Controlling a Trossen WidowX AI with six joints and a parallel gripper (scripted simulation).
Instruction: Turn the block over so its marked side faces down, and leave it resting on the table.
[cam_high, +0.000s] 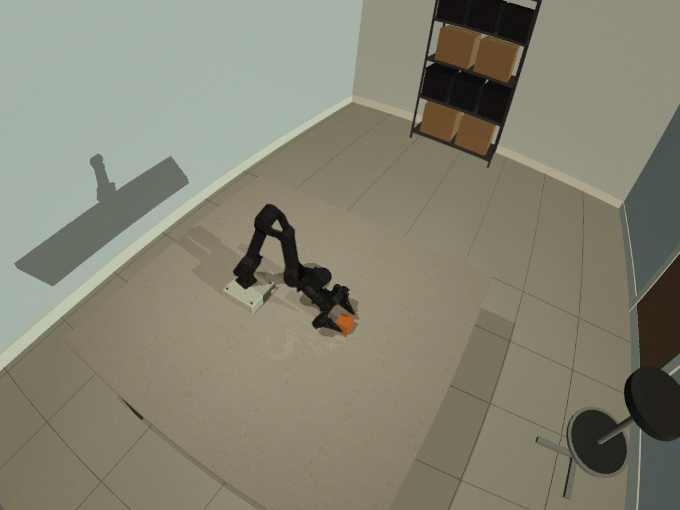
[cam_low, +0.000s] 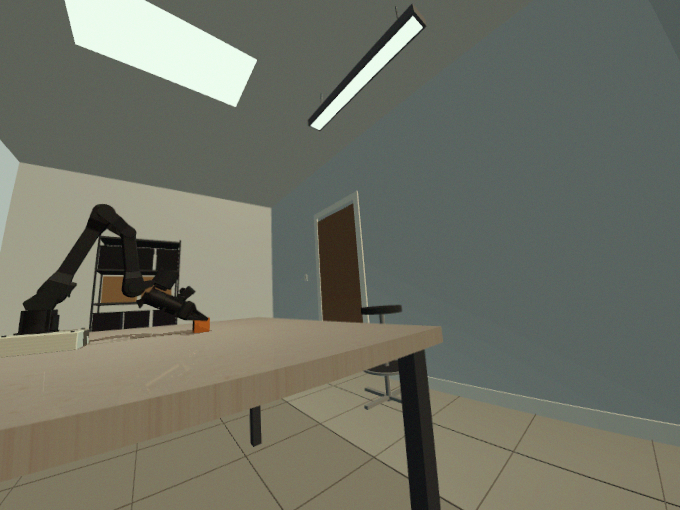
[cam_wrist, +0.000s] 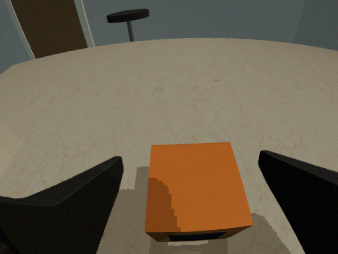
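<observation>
My gripper tip is 30 mm past the orange block, 10 mm to the left of it and 20 mm above it.
</observation>
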